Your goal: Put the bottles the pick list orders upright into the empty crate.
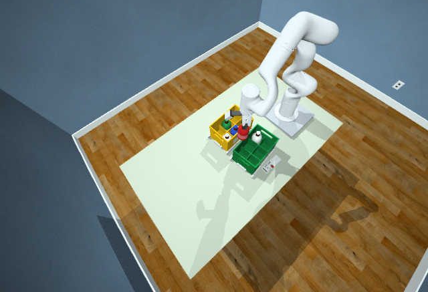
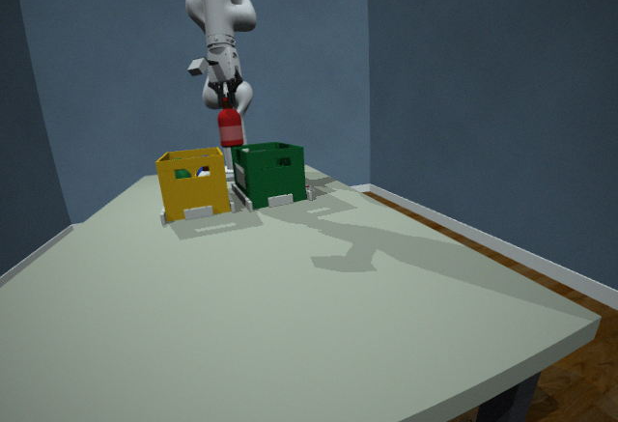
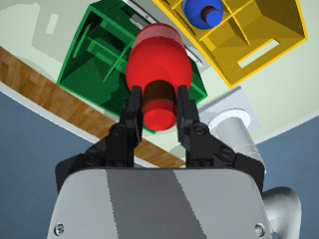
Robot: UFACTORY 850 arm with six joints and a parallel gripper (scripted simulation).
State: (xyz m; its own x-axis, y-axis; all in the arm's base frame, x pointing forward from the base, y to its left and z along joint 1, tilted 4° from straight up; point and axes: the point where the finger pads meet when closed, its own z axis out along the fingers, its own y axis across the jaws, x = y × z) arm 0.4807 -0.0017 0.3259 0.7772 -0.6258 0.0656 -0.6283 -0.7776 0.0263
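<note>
The red bottle lies 70 mm below my hand. The rest, counted from my hand: blue-label bottle 250 mm below, 90 mm to the right, 30 mm behind; green crate 250 mm below, 110 mm to the left, 30 mm behind; yellow crate 250 mm below, 130 mm to the right, 20 mm behind.
</note>
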